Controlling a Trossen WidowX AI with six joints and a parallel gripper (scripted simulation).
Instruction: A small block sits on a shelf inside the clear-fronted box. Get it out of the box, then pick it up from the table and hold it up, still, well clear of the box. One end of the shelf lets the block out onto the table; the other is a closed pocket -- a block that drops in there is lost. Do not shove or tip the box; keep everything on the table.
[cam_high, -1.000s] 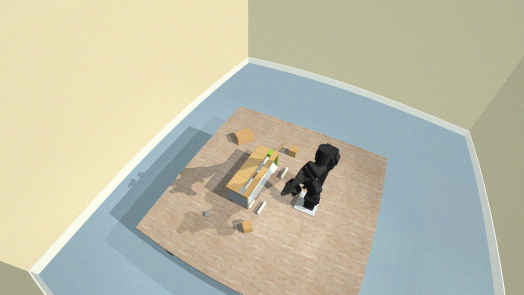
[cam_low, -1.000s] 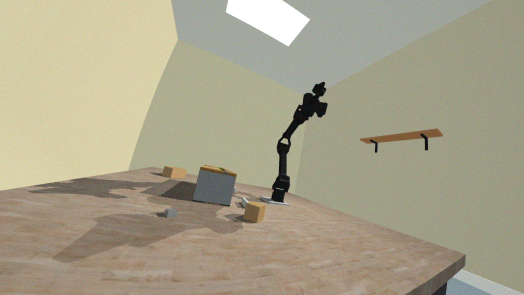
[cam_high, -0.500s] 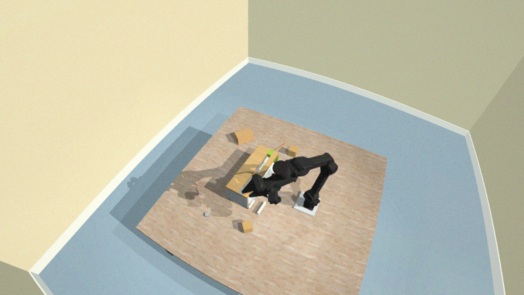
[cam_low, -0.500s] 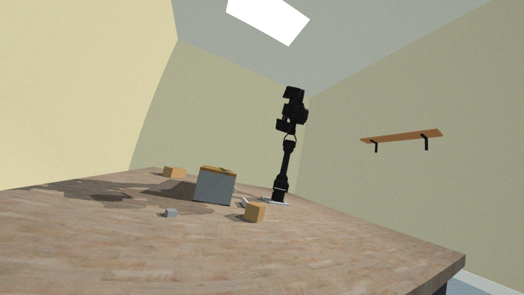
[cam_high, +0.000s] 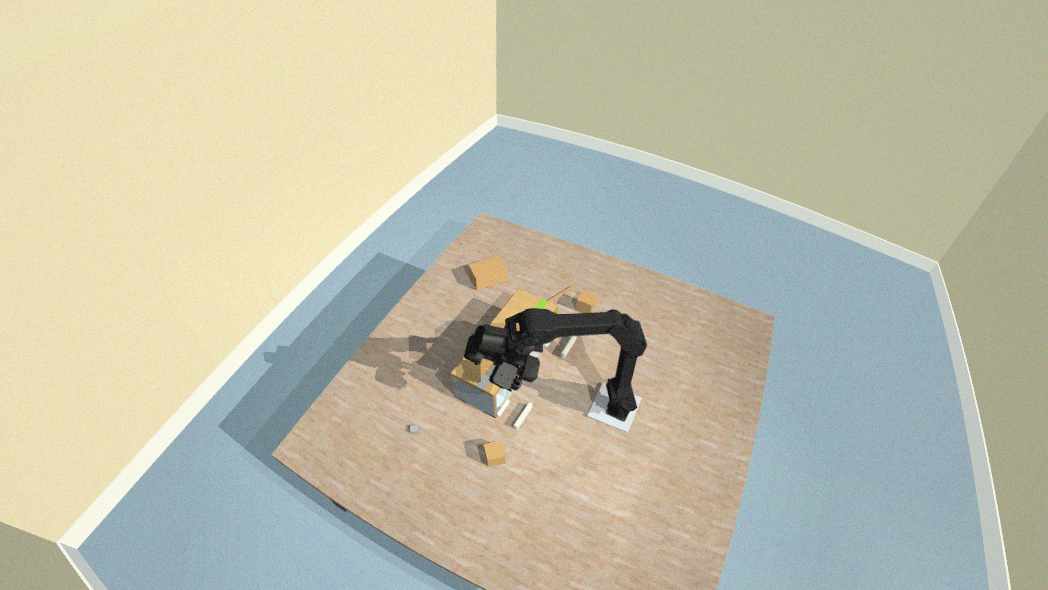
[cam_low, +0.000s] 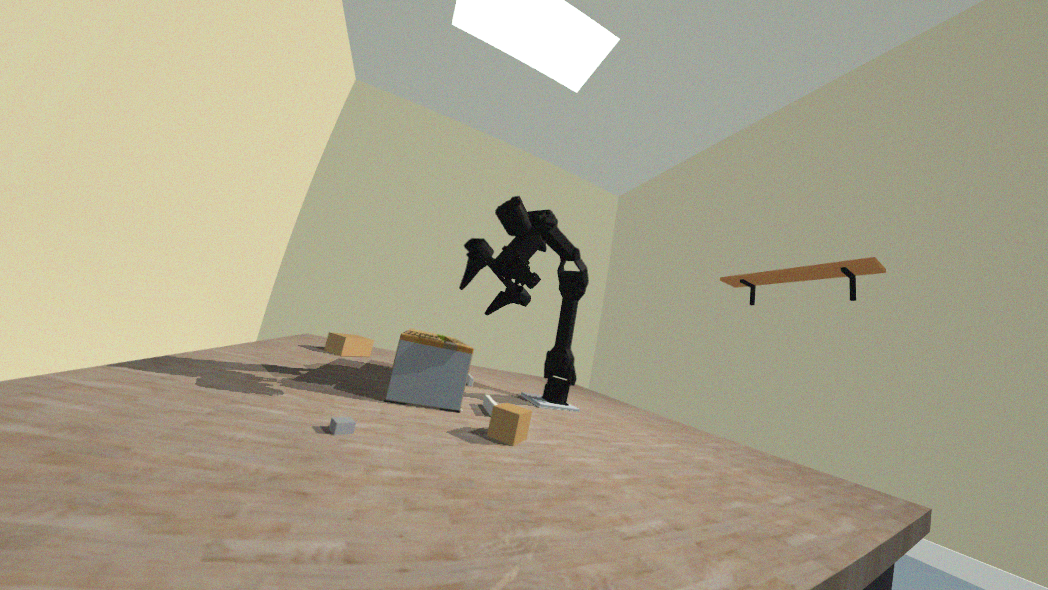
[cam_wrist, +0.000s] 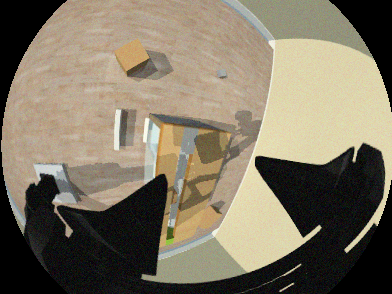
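My gripper tip is 16 cm to the left of the brown block, 14 cm above it and 3 cm short of it. Also, from my gripper tip: clear-fronted box 18 cm to the right, 16 cm below, 2 cm ahead; grey block 21 cm below, 18 cm to the left, 16 cm ahead.
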